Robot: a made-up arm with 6 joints. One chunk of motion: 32 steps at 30 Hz.
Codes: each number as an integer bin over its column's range. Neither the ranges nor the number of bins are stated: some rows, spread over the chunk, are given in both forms.
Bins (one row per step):
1: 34 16 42 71 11 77
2: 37 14 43 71 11 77
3: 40 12 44 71 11 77
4: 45 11 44 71 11 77
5: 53 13 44 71 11 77
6: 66 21 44 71 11 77
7: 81 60 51 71 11 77
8: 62 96 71 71 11 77
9: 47 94 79 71 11 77
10: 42 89 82 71 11 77
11: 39 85 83 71 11 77
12: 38 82 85 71 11 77
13: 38 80 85 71 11 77
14: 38 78 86 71 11 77
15: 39 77 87 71 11 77
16: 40 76 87 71 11 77
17: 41 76 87 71 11 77
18: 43 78 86 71 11 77
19: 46 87 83 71 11 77
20: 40 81 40 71 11 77
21: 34 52 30 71 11 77
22: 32 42 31 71 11 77
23: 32 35 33 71 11 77
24: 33 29 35 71 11 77
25: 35 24 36 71 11 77
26: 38 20 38 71 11 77
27: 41 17 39 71 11 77
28: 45 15 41 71 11 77
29: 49 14 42 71 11 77
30: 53 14 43 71 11 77
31: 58 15 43 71 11 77
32: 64 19 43 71 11 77
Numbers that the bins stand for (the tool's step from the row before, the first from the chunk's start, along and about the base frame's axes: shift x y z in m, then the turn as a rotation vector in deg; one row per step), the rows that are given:
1: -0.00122 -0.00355 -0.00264 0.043 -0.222 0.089
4: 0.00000 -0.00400 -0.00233 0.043 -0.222 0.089
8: 0.00189 0.00373 0.00176 0.043 -0.222 0.089
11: -0.00067 0.00273 0.00358 0.043 -0.222 0.089
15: -0.00067 0.00200 0.00418 0.043 -0.222 0.089
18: -0.00022 0.00209 0.00403 0.043 -0.222 0.089
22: -0.00144 -0.00118 -0.00430 0.043 -0.222 0.089
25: -0.00111 -0.00282 -0.00355 0.043 -0.222 0.089
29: 0.00044 -0.00373 -0.00264 0.043 -0.222 0.089
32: 0.00211 -0.00327 -0.00248 0.043 -0.222 0.089
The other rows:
2: -0.00089 -0.00373 -0.00248 0.043 -0.222 0.089
3: -0.00056 -0.00391 -0.00233 0.043 -0.222 0.089
5: 0.00089 -0.00382 -0.00233 0.043 -0.222 0.089
6: 0.00233 -0.00309 -0.00233 0.043 -0.222 0.089
7: 0.00400 0.00045 -0.00127 0.043 -0.222 0.089
9: 0.00022 0.00355 0.00297 0.043 -0.222 0.089
10: -0.00033 0.00309 0.00342 0.043 -0.222 0.089
12: -0.00078 0.00245 0.00388 0.043 -0.222 0.089
13: -0.00078 0.00227 0.00388 0.043 -0.222 0.089
14: -0.00078 0.00209 0.00403 0.043 -0.222 0.089
16: -0.00056 0.00191 0.00418 0.043 -0.222 0.089
17: -0.00044 0.00191 0.00418 0.043 -0.222 0.089
19: 0.00011 0.00291 0.00358 0.043 -0.222 0.089
20: -0.00056 0.00236 -0.00294 0.043 -0.222 0.089
21: -0.00122 -0.00027 -0.00445 0.043 -0.222 0.089
23: -0.00144 -0.00182 -0.00400 0.043 -0.222 0.089
24: -0.00133 -0.00236 -0.00370 0.043 -0.222 0.089
26: -0.00078 -0.00318 -0.00324 0.043 -0.222 0.089
27: -0.00044 -0.00345 -0.00309 0.043 -0.222 0.089
28: 0.00000 -0.00364 -0.00279 0.043 -0.222 0.089
30: 0.00089 -0.00373 -0.00248 0.043 -0.222 0.089
31: 0.00144 -0.00364 -0.00248 0.043 -0.222 0.089

